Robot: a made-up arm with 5 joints. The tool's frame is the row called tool.
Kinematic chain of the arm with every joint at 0, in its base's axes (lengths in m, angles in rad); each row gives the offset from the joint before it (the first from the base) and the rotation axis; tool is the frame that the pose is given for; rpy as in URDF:
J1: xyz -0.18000 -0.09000 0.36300 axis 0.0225 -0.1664 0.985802
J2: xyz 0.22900 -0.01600 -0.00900 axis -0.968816 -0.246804 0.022
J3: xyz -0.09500 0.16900 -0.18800 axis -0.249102 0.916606 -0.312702
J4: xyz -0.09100 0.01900 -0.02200 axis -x
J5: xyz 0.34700 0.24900 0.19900 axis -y
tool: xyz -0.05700 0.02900 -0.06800 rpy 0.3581 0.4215 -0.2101
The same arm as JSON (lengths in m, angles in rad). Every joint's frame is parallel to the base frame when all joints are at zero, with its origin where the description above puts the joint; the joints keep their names.
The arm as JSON. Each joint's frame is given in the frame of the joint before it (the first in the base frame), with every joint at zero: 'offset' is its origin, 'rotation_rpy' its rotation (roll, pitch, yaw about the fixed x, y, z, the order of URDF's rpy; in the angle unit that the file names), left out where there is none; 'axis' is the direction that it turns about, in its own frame. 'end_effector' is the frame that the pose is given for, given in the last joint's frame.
{"length_unit": "m", "angle_unit": "rad", "chain": [
  {"id": "J1", "offset": [-0.18, -0.09, 0.363], "axis": [0.0225, -0.1664, 0.985802]},
  {"id": "J2", "offset": [0.229, -0.016, -0.009], "axis": [-0.968816, -0.246804, 0.022]},
  {"id": "J3", "offset": [-0.095, 0.169, -0.188], "axis": [-0.249102, 0.916606, -0.312702]},
  {"id": "J4", "offset": [-0.091, 0.019, -0.022], "axis": [-1.0, 0.0, 0.0]},
  {"id": "J5", "offset": [0.347, 0.249, 0.199], "axis": [0.0, -1.0, 0.0]}
], "end_effector": {"offset": [-0.057, 0.029, -0.068], "rotation_rpy": [0.3581, 0.4215, -0.2101]}}

